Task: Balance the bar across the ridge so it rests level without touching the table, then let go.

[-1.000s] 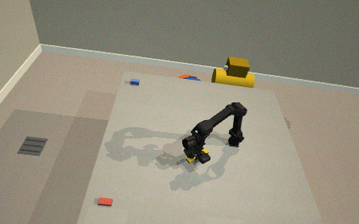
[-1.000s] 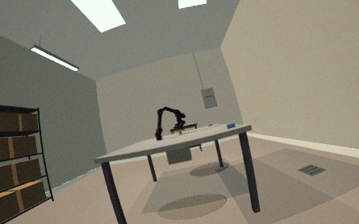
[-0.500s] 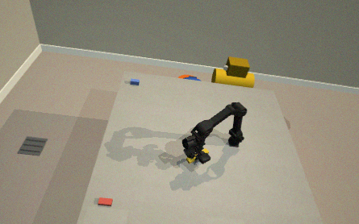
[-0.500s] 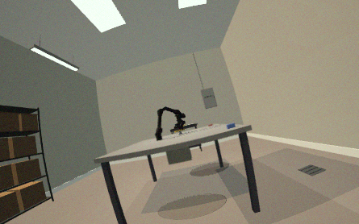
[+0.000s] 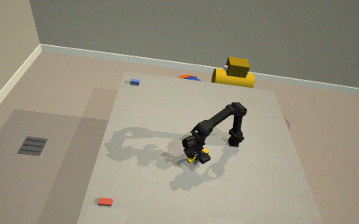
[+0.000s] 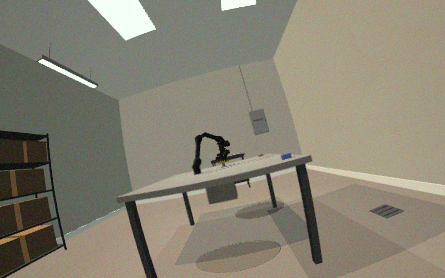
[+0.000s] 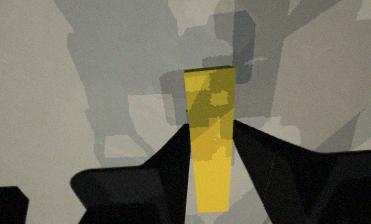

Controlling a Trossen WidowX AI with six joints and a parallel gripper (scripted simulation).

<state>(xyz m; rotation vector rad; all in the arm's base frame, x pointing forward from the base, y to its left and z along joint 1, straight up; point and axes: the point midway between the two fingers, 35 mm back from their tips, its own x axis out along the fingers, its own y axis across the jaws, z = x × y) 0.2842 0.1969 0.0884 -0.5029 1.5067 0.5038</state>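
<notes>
Right now the yellow bar is 2 cm to the right of my gripper tip and 2 cm behind it. The rest, counted from my gripper tip: red block: 46 cm ahead, 30 cm to the left, 5 cm below; then blue block: 70 cm to the right, 46 cm ahead, 4 cm below.
</notes>
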